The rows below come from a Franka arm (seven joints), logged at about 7 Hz.
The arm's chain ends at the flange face. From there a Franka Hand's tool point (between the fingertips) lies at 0.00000 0.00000 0.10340 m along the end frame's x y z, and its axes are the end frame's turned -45 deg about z.
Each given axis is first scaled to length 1.
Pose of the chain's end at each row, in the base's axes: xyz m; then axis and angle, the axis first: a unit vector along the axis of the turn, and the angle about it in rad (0 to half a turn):
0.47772 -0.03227 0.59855 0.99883 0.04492 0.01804 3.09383
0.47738 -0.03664 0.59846 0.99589 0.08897 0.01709 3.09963
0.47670 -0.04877 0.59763 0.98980 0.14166 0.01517 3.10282
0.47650 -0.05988 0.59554 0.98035 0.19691 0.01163 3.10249
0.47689 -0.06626 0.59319 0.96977 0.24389 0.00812 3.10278
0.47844 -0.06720 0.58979 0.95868 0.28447 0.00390 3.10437
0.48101 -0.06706 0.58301 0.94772 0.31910 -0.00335 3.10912
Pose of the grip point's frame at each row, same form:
0.48167 -0.03703 0.49534 0.90573 0.42379 0.00753 3.08366
0.48128 -0.04065 0.49521 0.88614 0.46336 0.00776 3.08974
0.48037 -0.05229 0.49436 0.86032 0.50970 0.00660 3.09416
0.47965 -0.06337 0.49225 0.83042 0.55712 0.00326 3.09657
0.47950 -0.06974 0.48988 0.80264 0.59646 0.00007 3.09952
0.48031 -0.07066 0.48646 0.77684 0.62969 -0.00352 3.10422
0.48142 -0.07046 0.47967 0.75343 0.65746 -0.00931 3.11416

